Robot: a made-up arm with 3 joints.
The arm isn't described. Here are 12 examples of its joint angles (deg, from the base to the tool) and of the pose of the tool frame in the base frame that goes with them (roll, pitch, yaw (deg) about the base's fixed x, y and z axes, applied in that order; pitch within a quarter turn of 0, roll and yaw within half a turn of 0; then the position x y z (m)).
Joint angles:
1: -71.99 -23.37 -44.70
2: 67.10 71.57 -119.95
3: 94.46 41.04 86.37
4: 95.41 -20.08 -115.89
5: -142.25 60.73 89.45
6: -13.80 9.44 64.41
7: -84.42 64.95 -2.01
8: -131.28 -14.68 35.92
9: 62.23 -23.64 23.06
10: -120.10 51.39 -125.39
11: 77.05 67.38 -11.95
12: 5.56 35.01 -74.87
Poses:
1: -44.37 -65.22 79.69 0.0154 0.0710 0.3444
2: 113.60 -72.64 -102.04 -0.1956 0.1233 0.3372
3: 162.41 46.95 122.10 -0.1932 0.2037 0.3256
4: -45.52 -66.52 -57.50 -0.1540 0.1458 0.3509
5: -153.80 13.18 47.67 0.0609 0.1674 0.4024
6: -16.45 58.50 5.88 -0.0856 0.0210 0.2448
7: -55.25 33.21 121.24 0.0330 0.0589 0.3175
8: -55.31 12.89 84.73 0.0310 0.1595 0.3585
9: -4.69 55.32 -81.44 -0.1642 0.1094 0.2681
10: -62.67 -39.81 -117.74 0.0272 0.0857 0.3904
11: 19.44 15.71 3.96 -0.1763 0.1562 0.3021
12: -22.39 -68.53 50.06 -0.1171 0.0443 0.2930
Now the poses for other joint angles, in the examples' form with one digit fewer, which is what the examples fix.
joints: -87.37 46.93 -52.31
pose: -52.1 -10.6 152.9 0.010 0.066 0.336
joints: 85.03 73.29 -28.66
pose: 21.9 1.7 -2.7 -0.170 0.168 0.319
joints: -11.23 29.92 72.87
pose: -42.0 67.5 -2.3 -0.098 0.009 0.242
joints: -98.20 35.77 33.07
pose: -72.4 31.4 79.7 0.052 0.085 0.329
